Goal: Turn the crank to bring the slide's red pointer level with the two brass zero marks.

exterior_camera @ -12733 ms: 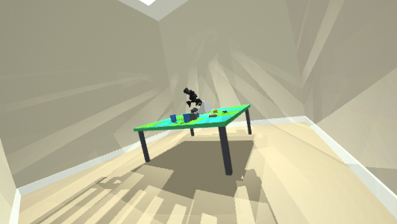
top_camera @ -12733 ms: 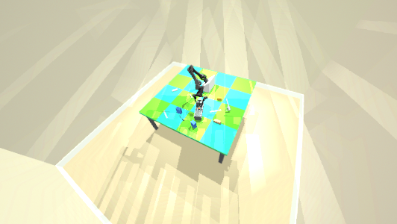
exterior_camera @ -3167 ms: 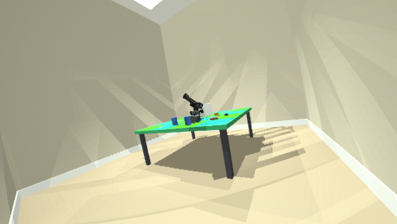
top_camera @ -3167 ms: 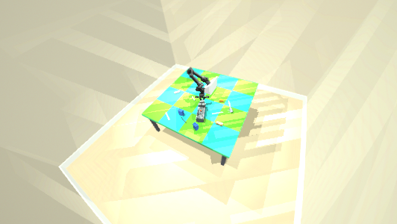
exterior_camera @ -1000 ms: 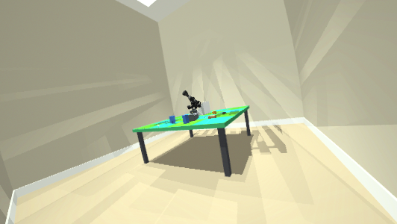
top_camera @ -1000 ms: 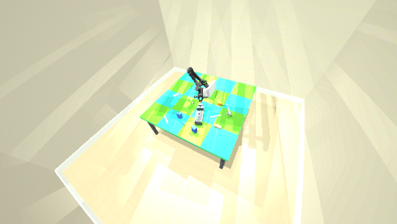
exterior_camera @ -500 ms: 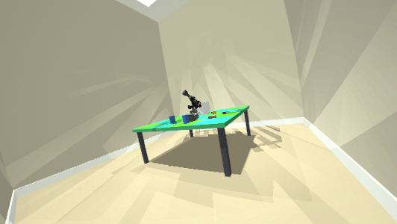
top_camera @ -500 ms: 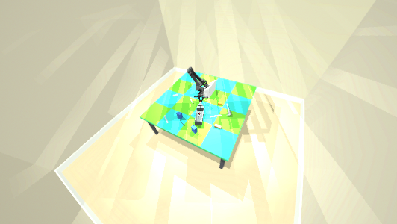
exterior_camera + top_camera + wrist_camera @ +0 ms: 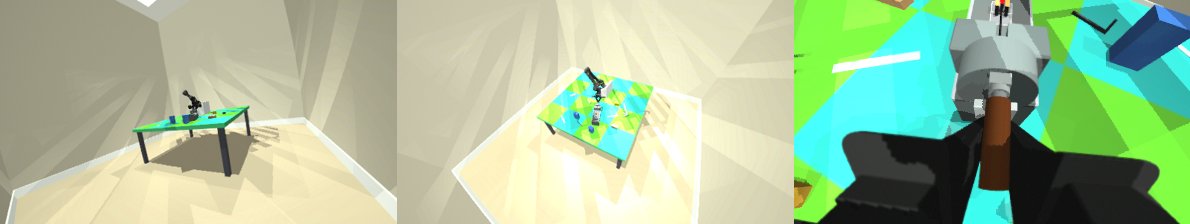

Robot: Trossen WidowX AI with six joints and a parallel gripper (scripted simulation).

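Right now my gripper tip is 160 mm short of the red pointer, 60 mm to the right of it and 10 mm above it. Also, from my gripper tip: orange piece: 200 mm to the left, 170 mm behind, 80 mm below; then crank handle: 20 mm behind, 20 mm above, 10 mm to the right; then black L-shaped key: 340 mm ahead, 110 mm to the right, 80 mm below.
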